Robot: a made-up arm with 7 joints. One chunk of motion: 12 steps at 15 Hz.
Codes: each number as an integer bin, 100 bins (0 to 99) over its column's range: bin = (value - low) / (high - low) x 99, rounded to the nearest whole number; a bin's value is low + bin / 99 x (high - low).
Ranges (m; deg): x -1.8..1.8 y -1.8..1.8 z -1.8..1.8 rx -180..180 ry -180..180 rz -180..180
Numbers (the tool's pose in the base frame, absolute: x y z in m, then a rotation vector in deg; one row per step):
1: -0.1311 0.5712 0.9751 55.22 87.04 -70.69
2: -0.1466 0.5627 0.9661 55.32 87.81 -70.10
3: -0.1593 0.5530 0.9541 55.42 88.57 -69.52
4: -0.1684 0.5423 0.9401 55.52 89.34 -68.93
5: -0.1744 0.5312 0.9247 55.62 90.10 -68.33
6: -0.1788 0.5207 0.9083 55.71 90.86 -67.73
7: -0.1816 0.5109 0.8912 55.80 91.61 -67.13
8: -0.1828 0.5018 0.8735 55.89 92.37 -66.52
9: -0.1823 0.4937 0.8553 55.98 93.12 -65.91
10: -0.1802 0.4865 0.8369 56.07 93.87 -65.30
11: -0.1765 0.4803 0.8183 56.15 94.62 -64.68
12: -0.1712 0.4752 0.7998 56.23 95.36 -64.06
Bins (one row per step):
1: 46 65 76 65 73 30
2: 45 65 76 65 74 30
3: 45 65 76 65 74 30
4: 45 64 75 65 74 31
5: 45 64 75 65 74 31
6: 45 64 74 65 74 31
7: 45 64 74 65 75 31
8: 44 63 74 65 75 31
9: 44 63 73 65 75 31
10: 45 63 73 65 75 32
11: 45 63 72 65 76 32
12: 45 63 71 65 76 32

